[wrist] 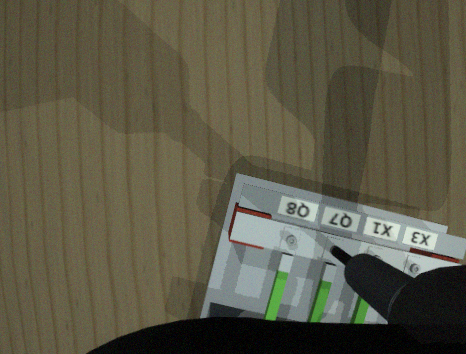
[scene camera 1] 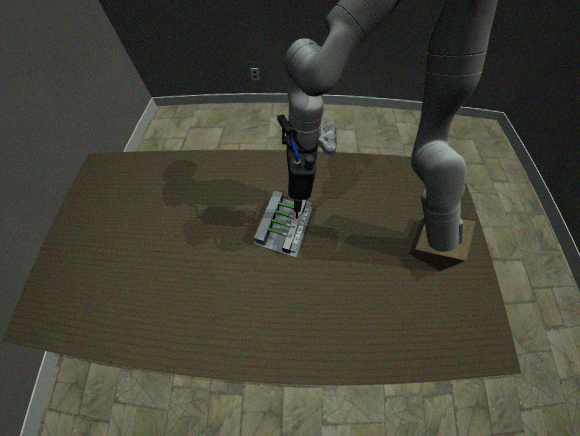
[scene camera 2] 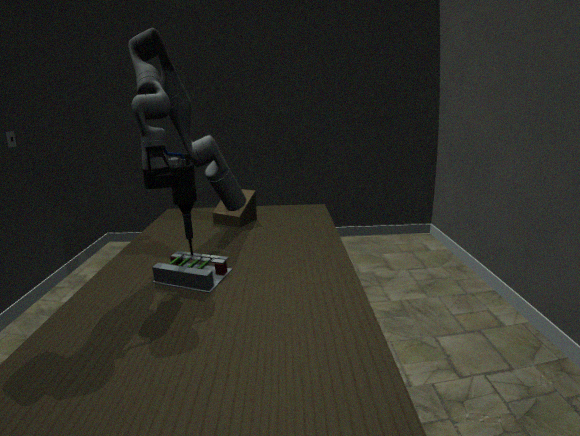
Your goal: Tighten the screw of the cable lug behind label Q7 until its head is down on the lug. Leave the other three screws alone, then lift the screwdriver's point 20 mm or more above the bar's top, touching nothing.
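Frame: origin at the arm's base, x ahead, y left, z up, level; centimetres.
Seen in the pictures: hand, its tool point: (wrist: pixel 331 250) (scene camera 1: pixel 295 219) (scene camera 2: pixel 192 258); arm's base, origin of its link: (scene camera 1: pixel 442 238) (scene camera 2: pixel 236 202).
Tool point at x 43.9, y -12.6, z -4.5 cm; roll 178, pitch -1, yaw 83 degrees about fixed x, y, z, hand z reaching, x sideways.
Note:
Pixels of each thing's middle, then the offset from my tool point to it. "spot": a spot on its surface instead. Level surfaces: height alone.
- white bar, a spot on its surface: (wrist: pixel 257 231) spot: dz +0.3, dx -2.3, dy -5.1 cm
- label Q7, middle of its body: (wrist: pixel 340 219) dz +0.4, dx -2.2, dy +0.9 cm
- green cable, a spot on its surface: (wrist: pixel 320 301) spot: dz +1.1, dx +3.2, dy -1.5 cm
- Q8 screw, middle of its body: (wrist: pixel 290 239) dz +0.4, dx -1.4, dy -3.0 cm
- X3 screw, middle of its body: (wrist: pixel 412 266) dz +0.4, dx +2.4, dy +5.9 cm
- X1 screw, middle of its body: (wrist: pixel 374 258) dz +0.5, dx +1.1, dy +2.9 cm
- grey raised block, a spot on its surface: (scene camera 2: pixel 182 277) (scene camera 1: pixel 263 218) spot: dz -0.7, dx +10.3, dy -1.5 cm
- table, height of its surface: dz -3.8 cm
The black screwdriver (scene camera 1: pixel 297 216) (scene camera 2: pixel 190 251) (wrist: pixel 335 249) points down at the white bar (wrist: pixel 257 231). It has no fingers. In the wrist view its point is over the lug behind label Q7 (wrist: pixel 340 220), at the end of a green cable (wrist: pixel 320 301). The Q7 screw head does not show; the bit covers that part of the lug. Whether the point touches anything cannot be told. The Q8 screw (wrist: pixel 291 240) and X3 screw (wrist: pixel 414 268) show on their lugs. The X1 screw (wrist: pixel 376 256) is mostly hidden by the tool.
A grey raised block (scene camera 1: pixel 268 218) (scene camera 2: pixel 182 277) runs along the board's other side, with green cables between it and the bar. The bar has red end pieces (scene camera 2: pixel 221 268). The arm's base stands on a wooden block (scene camera 1: pixel 442 254) (scene camera 2: pixel 248 210). Arm shadows cross the table (scene camera 1: pixel 280 320).

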